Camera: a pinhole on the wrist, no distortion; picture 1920 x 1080 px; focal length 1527.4 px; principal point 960.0 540.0 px. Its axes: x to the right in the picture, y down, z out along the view. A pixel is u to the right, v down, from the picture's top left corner.
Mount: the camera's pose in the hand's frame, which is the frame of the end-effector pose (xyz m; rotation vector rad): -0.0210 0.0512 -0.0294 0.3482 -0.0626 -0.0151
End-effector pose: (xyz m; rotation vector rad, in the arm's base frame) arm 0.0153 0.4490 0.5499 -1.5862 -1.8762 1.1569
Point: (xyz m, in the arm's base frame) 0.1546 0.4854 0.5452
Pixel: behind the camera
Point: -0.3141 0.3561 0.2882
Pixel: 1294 965
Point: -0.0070 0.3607 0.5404
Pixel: 200 128
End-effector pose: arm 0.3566 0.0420 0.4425 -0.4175 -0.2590 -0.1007
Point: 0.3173 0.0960 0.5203
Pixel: 1077 635
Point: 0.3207 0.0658 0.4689
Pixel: 920 199
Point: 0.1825 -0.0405 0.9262
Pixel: 1024 90
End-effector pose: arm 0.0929 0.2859 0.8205 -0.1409 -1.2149 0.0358
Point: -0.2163 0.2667 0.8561
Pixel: 808 665
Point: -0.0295 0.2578 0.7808
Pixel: 435 220
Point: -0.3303 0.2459 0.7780
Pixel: 449 679
